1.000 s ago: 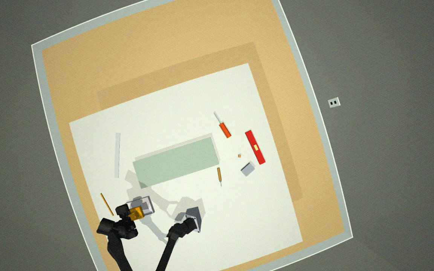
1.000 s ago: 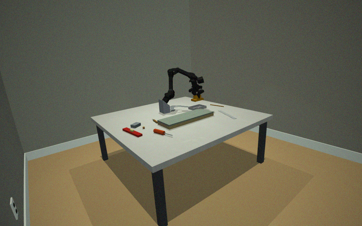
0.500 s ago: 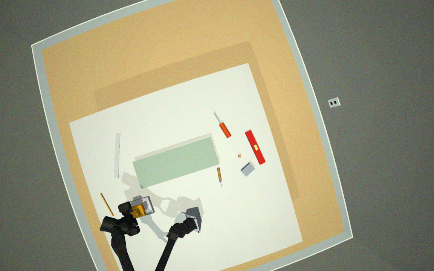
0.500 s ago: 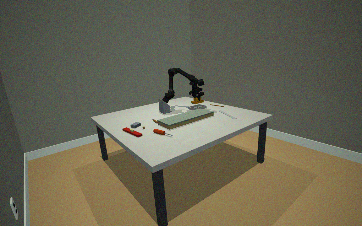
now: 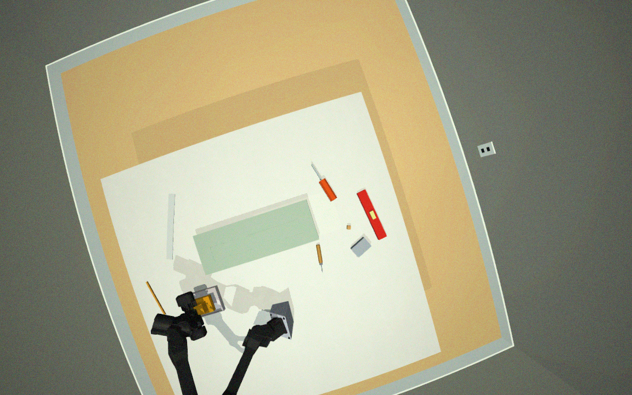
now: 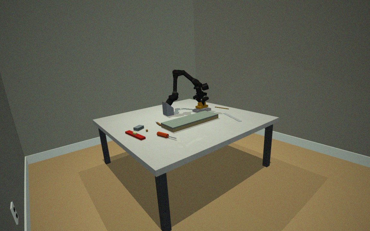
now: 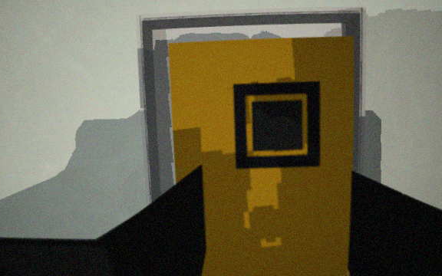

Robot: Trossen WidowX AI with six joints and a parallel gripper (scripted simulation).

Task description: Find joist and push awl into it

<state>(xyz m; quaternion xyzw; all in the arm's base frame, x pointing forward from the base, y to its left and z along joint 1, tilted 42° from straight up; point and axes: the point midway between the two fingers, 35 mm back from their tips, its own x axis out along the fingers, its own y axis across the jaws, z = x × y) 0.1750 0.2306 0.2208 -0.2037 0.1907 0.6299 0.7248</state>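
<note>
My gripper tip is now 50 mm above the grey tray and 10 mm to the left of it. The rest, counted from my gripper tip: yellow stud finder 20 mm above, 10 mm to the left; pencil 210 mm to the left, 90 mm ahead, 60 mm below; ruler 370 mm ahead, 60 mm below, 10 mm to the left.
</note>
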